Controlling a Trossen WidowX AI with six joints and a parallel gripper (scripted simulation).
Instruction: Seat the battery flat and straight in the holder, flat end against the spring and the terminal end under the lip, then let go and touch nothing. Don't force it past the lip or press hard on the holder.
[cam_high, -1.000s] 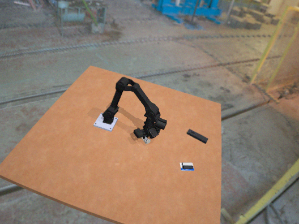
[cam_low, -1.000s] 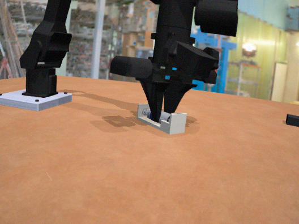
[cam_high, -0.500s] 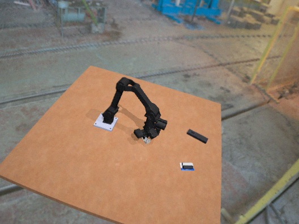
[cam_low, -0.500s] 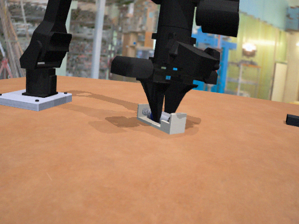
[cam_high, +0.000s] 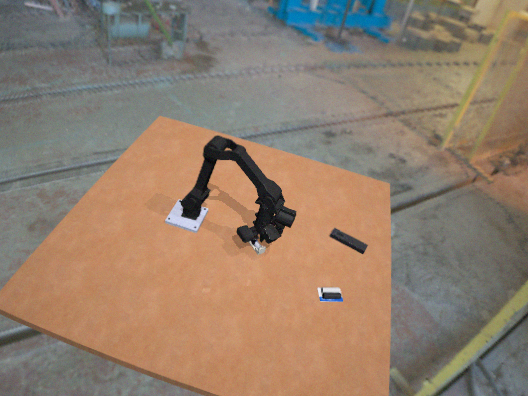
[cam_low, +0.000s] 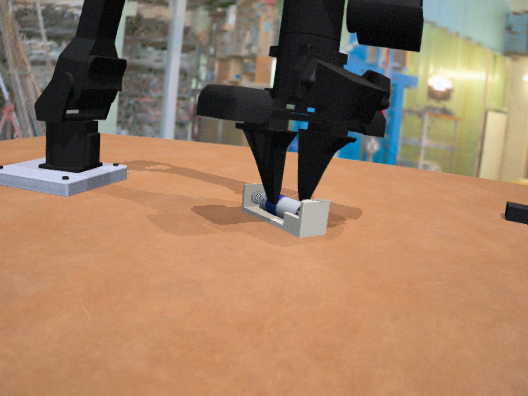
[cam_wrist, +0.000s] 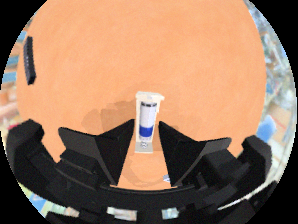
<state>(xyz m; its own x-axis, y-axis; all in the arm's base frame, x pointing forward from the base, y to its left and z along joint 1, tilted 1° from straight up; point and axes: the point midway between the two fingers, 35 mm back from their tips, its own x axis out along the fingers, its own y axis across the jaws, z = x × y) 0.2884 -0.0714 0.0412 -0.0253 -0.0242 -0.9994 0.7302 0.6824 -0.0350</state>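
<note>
Now: the battery 1 cm below my gripper tip. Also, from my gripper tip: black bar: 37 cm ahead, 15 cm to the left, 1 cm below.
</note>
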